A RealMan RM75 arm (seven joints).
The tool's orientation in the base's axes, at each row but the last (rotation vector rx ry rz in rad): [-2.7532, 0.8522, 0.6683]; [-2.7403, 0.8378, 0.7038]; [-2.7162, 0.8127, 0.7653]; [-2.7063, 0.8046, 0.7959]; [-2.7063, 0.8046, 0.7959]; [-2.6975, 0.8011, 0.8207]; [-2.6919, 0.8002, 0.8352]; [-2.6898, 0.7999, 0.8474]
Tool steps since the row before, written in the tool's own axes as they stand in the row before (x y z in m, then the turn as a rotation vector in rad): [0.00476, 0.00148, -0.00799, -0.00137, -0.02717, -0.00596]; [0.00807, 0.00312, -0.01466, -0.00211, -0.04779, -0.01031]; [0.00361, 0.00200, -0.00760, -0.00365, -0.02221, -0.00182]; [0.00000, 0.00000, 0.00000, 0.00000, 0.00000, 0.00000]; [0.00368, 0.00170, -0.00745, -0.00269, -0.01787, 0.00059]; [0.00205, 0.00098, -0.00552, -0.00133, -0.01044, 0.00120]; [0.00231, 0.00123, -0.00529, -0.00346, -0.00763, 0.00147]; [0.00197, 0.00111, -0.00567, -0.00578, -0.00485, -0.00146]
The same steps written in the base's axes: [0.00556, -0.00593, 0.00475, 0.01673, 0.02114, 0.00700]; [0.00974, -0.01097, 0.00863, 0.02957, 0.03709, 0.01201]; [0.00466, -0.00581, 0.00440, 0.01059, 0.01943, 0.00449]; [0.00000, 0.00000, 0.00000, 0.00000, 0.00000, 0.00000]; [0.00492, -0.00556, 0.00410, 0.00779, 0.01622, 0.00177]; [0.00338, -0.00361, 0.00334, 0.00433, 0.00966, 0.00019]; [0.00335, -0.00386, 0.00294, 0.00117, 0.00835, 0.00109]; [0.00339, -0.00375, 0.00342, -0.00060, 0.00604, 0.00472]
